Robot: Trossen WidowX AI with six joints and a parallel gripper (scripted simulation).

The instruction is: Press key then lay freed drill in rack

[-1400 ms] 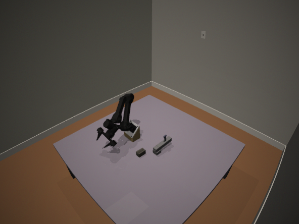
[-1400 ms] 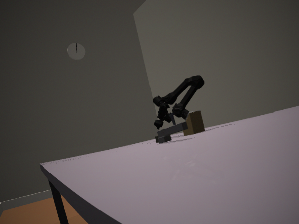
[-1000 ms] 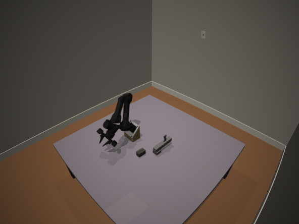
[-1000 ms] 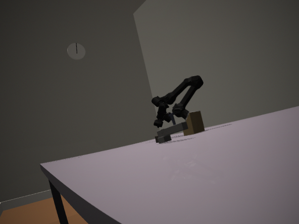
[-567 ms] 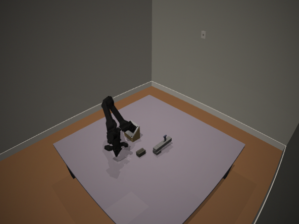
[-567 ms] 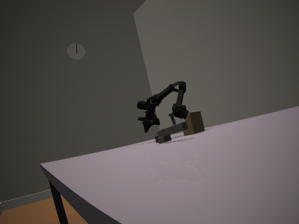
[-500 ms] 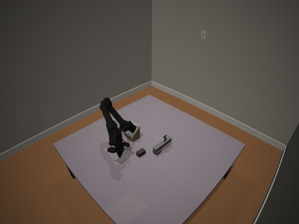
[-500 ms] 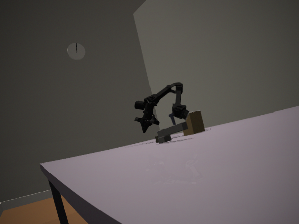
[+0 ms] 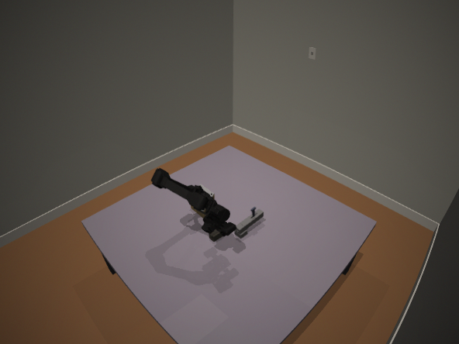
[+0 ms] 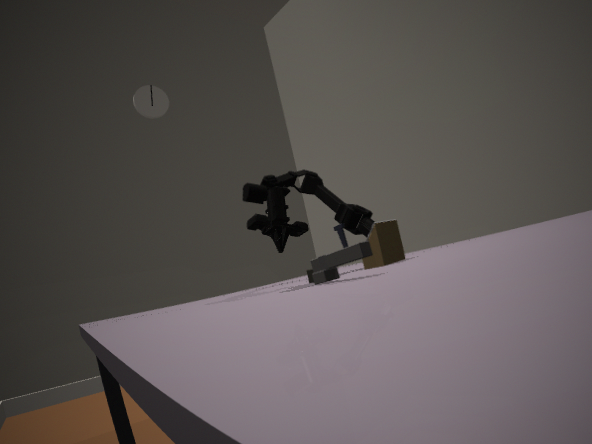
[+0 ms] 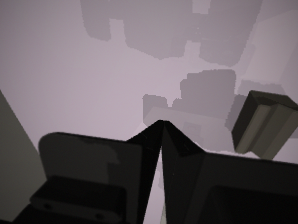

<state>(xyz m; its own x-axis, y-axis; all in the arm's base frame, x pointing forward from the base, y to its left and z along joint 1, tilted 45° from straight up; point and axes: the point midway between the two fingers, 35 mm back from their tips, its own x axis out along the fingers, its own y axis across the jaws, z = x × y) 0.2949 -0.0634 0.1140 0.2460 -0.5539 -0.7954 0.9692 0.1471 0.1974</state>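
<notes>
Now: the blue key 230 mm to the left of my gripper tip and 30 mm behind it. From my gripper tip the other things lie so: grey block 200 mm to the left, 60 mm below, 30 mm behind; then olive block 100 mm behind, 90 mm below, 30 mm to the left; then drill 180 mm to the left, 50 mm below, 30 mm behind.
</notes>
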